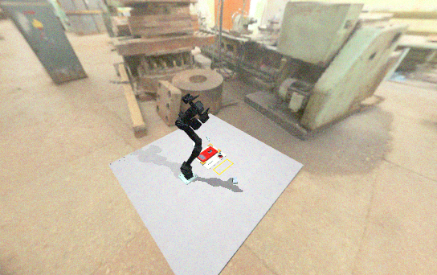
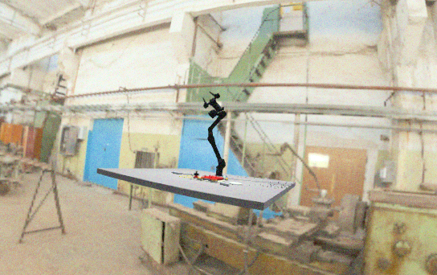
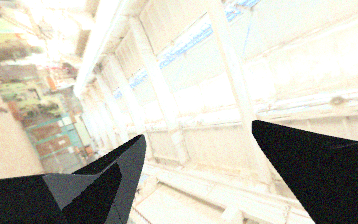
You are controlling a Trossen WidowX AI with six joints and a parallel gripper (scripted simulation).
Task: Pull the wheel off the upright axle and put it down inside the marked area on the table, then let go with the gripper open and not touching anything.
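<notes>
Now: the wheel 27 cm ahead of my gripper tip, 17 cm to the left of it and 72 cm below it. From my gripper tip the other things lie so: pale block (18 cm ahead, 12 cm to the right, 75 cm below).
</notes>
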